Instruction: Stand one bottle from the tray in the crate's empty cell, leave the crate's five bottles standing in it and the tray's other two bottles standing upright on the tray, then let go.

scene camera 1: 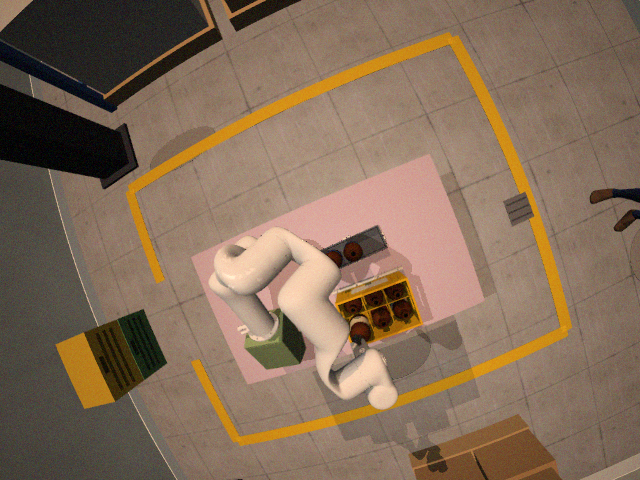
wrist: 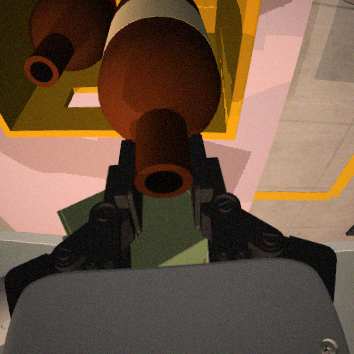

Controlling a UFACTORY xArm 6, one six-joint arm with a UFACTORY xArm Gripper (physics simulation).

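Where they show: gripper, fingertip midpoint: (scene camera 1: 357, 340) (wrist: 163, 157); arm's base, link origin: (scene camera 1: 264, 326).
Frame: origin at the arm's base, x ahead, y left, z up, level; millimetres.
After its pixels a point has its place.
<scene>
My gripper (scene camera 1: 357, 343) {y -153, x 310, z 31 mm} (wrist: 163, 157) {y -153, x 310, z 31 mm} is shut on the neck of a brown bottle with a pale label band (scene camera 1: 360, 331) {y -129, x 330, z 20 mm} (wrist: 159, 75) {y -153, x 351, z 15 mm}. The bottle is over the near left corner cell of the yellow crate (scene camera 1: 416, 305) {y -130, x 548, z -18 mm} (wrist: 55, 134) {y -61, x 280, z -18 mm}; its lower end is hidden, so its depth in the cell cannot be told. Five brown bottles, among them one (scene camera 1: 381, 316) {y -139, x 416, z -67 mm} and another (scene camera 1: 401, 310) {y -142, x 494, z -57 mm}, stand in the other cells. A neighbouring bottle (wrist: 80, 30) {y -84, x 339, z -70 mm} shows in the wrist view. On the dark grey tray (scene camera 1: 373, 241) {y 128, x 502, z -188 mm}, two bottles (scene camera 1: 353, 251) {y 136, x 412, z -34 mm} (scene camera 1: 333, 257) {y 140, x 334, z -70 mm} stand upright, the left one partly covered by the arm.
The green robot base block (scene camera 1: 279, 343) {y -62, x 52, z 51 mm} (wrist: 167, 230) {y -135, x 59, z -47 mm} stands left of the crate on the pink mat (scene camera 1: 429, 206) {y 172, x 777, z -193 mm}. The tray lies behind the crate. Yellow floor tape (scene camera 1: 351, 70) surrounds the area. Cardboard boxes (scene camera 1: 506, 444) and stacked yellow and green crates (scene camera 1: 111, 356) stand farther out.
</scene>
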